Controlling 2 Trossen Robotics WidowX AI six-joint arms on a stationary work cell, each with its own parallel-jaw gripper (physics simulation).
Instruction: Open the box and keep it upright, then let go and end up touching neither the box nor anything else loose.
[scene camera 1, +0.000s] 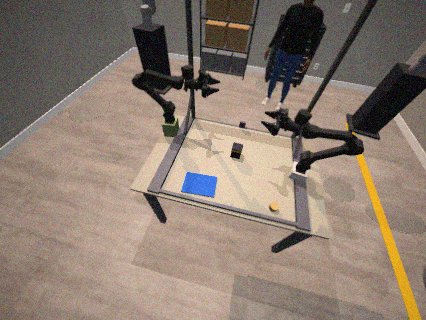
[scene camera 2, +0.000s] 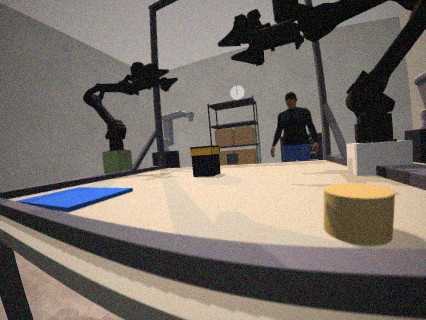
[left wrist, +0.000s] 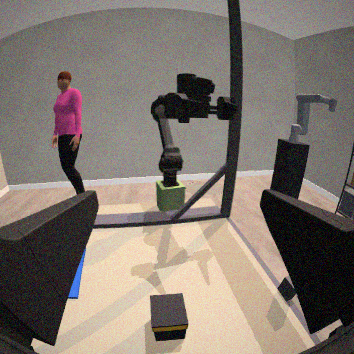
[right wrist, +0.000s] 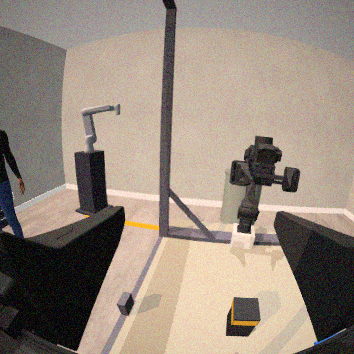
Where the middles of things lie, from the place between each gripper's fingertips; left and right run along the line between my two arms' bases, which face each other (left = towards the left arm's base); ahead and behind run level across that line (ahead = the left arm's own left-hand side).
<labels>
My right gripper is now 440 mm short of the flat blue mat (scene camera 2: 69, 200), 430 mm above it and 70 mm to the right of it. Also, from my right hand: yellow cylinder (scene camera 2: 361, 214): 540 mm to the left, 420 mm below, 420 mm ahead.
My left hand is 320 mm short of the yellow cylinder, 240 mm to the right of it and 370 mm above it. From my left hand the other things lie so: flat blue mat 340 mm ahead, 240 mm to the right, 380 mm below.
</labels>
